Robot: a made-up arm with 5 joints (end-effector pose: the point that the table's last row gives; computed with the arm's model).
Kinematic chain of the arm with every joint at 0, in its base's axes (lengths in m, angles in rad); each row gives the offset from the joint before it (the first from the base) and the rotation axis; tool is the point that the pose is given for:
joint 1: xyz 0 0 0.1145 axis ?
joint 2: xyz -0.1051 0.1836 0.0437 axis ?
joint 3: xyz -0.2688 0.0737 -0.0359 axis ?
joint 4: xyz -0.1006 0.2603 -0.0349 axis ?
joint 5: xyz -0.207 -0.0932 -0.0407 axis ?
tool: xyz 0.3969 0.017 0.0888
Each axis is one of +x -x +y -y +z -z.
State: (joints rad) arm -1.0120 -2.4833 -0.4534 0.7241 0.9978
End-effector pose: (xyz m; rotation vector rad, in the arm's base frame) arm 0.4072 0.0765 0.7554 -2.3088 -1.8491 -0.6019
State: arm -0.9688 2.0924 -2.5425 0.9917 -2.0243
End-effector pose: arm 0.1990 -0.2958 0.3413 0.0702 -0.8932 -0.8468
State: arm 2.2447 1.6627 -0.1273 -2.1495 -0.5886
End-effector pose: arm -0.2308 -0.6577 -0.2841 0.7164 2.1667 -0.5079
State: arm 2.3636 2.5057 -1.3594 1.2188 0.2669
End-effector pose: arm 0.2927 -0.4171 0.0055 1.6169 -1.2091 -1.8260
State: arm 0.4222 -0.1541 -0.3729 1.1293 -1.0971
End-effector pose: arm -0.5524 0.0837 -0.2948 0.4368 0.7245 -0.8712
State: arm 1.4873 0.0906 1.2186 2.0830 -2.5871
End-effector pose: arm -0.2086 -0.2544 -0.8934 1.5495 0.2684 -1.8079
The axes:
joint 1: -x
joint 2: -y
joint 3: -z
joint 4: +x
joint 5: +z

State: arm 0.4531 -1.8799 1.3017 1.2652 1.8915
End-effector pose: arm 0.1245 0.7250 -0.1538 -0.0687 0.6131 0.1731
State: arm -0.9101 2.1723 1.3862 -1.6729 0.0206
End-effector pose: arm -0.1309 0.0644 0.3529 0.9284 0.2235 -1.7292
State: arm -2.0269 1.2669 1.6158 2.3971 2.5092
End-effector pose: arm -0.1182 -0.3341 0.9402 -1.1492 -0.9179 -2.1566
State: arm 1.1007 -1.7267 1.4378 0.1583 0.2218
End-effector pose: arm -0.1268 0.1383 -0.0587 -1.7152 0.7576 -1.7548
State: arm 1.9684 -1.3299 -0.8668 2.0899 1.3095
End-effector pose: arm -0.0601 0.4418 -0.2178 0.5479 -0.2959 -0.1828
